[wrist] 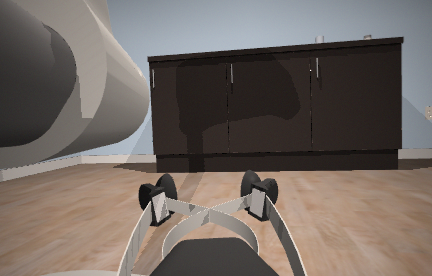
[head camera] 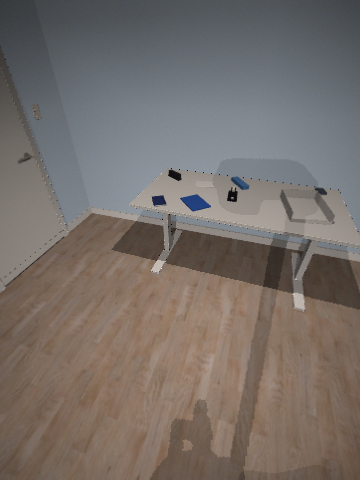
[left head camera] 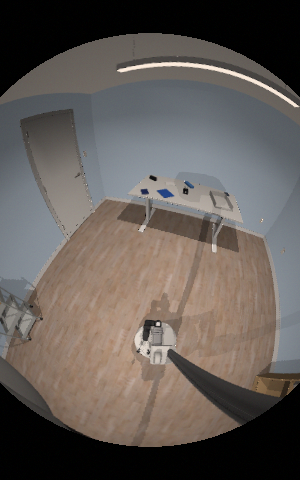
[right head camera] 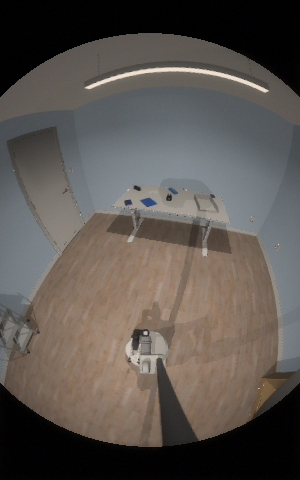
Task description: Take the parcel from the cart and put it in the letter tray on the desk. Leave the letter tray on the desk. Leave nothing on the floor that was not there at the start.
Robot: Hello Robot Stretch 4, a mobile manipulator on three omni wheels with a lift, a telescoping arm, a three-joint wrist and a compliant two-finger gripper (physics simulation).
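Places are measured from the robot's base along level axes (x ahead, y left, z up), in centimetres.
Where they show: gripper, fingertip midpoint: [wrist: 208,187] [left head camera: 142,354] [right head camera: 133,363].
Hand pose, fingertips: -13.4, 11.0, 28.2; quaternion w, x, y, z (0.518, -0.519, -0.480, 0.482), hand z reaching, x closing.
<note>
After its pixels a point has its place, as x, y, z.
The letter tray [head camera: 325,207] {149.9, -94.8, 73.8} [left head camera: 223,209] {136.5, -81.0, 70.5} [right head camera: 206,210] {136.9, -78.3, 70.6} is a shallow grey open box on the right part of the white desk [head camera: 260,218] {141.7, -49.4, 69.3} [left head camera: 200,200] {150.4, -52.3, 69.3} [right head camera: 185,209] {140.7, -51.5, 69.3}. The cart [left head camera: 26,324] {-28.2, 168.9, 10.5} [right head camera: 23,337] {-28.3, 170.5, 10.5} is a grey wire-and-shelf trolley, cut off at the left edge of both side head views. The parcel cannot be made out in these views. My gripper [wrist: 208,187] {-13.4, 11.0, 28.2} is open and empty in the wrist view, its two dark pads wide apart above the wooden floor, far from the desk and the cart.
On the desk are a blue folder [head camera: 195,202] {161.1, -6.1, 70.1}, a dark blue booklet [head camera: 159,200] {162.8, 20.8, 70.5}, a blue case [head camera: 240,183] {191.0, -44.1, 72.2} and small black items. A door [left head camera: 52,172] {158.7, 152.5, 114.6} is on the left. A dark cabinet [wrist: 270,105] {-179.9, 70.8, 46.8} faces the wrist camera. A wooden shelf unit [left head camera: 270,376] stands at lower right.
</note>
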